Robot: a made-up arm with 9 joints.
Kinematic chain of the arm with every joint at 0, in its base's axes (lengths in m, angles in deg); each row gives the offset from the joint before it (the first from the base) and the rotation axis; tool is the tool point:
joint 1: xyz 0 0 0.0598 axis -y
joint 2: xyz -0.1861 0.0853 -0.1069 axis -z
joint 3: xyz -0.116 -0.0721 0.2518 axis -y
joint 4: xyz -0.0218 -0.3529 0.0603 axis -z
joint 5: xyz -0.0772 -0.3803 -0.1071 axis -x
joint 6: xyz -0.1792 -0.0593 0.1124 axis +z
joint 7: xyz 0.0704 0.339 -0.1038 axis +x
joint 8: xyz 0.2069 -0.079 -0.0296 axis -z
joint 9: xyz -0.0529 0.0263 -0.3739 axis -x
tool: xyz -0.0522 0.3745 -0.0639
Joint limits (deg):
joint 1: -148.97..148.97
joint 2: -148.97..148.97
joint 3: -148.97..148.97
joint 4: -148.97..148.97
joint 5: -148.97..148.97
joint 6: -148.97..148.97
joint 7: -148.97..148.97
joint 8: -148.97..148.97
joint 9: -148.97..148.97
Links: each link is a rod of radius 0.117 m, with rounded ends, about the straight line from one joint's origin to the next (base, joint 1, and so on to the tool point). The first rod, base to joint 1, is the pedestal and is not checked.
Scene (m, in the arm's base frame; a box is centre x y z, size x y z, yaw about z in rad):
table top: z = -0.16
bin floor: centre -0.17 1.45 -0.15 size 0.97 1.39 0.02 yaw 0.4
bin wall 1: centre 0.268 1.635 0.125 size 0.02 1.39 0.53 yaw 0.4
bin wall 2: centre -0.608 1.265 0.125 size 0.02 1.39 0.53 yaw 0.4
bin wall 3: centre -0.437 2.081 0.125 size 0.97 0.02 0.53 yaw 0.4
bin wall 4: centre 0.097 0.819 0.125 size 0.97 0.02 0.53 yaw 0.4
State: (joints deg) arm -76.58 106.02 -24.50 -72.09 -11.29 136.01 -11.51 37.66 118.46
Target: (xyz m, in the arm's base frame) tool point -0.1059 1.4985 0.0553
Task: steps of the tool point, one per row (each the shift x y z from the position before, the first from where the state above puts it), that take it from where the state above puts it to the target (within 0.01 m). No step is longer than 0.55 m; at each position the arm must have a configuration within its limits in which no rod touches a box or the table.
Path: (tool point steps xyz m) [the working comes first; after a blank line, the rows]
Joints at the target: -73.74 144.90 -53.78 -46.90 -24.20 127.16 10.05 40.92 99.11
Straight joint move there: touches bin wall 2.

1: 0.2553 0.4315 -0.1762
2: 0.3399 0.2292 -0.3306
3: -0.0179 0.1412 -0.1240
4: 0.0497 0.1322 -0.1223

